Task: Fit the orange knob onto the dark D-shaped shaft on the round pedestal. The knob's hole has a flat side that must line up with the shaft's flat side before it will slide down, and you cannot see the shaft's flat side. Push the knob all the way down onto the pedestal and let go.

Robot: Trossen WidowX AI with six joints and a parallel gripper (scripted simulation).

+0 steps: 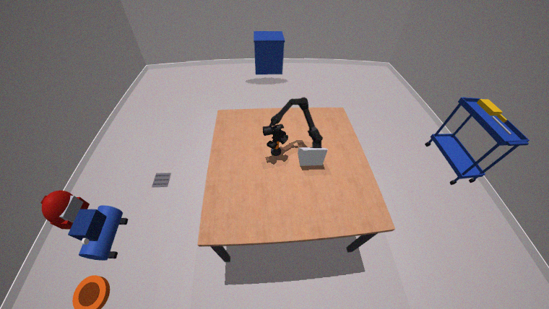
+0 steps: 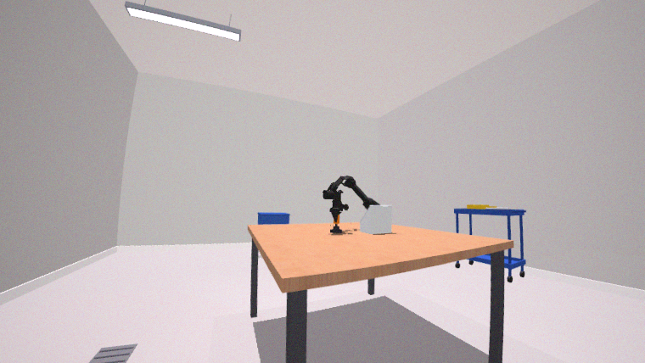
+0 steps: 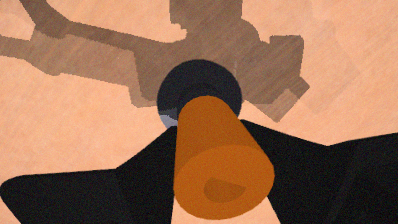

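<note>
The orange knob lies 20 mm above my gripper tip. Round my gripper tip: dark round pedestal: 40 mm below.
</note>
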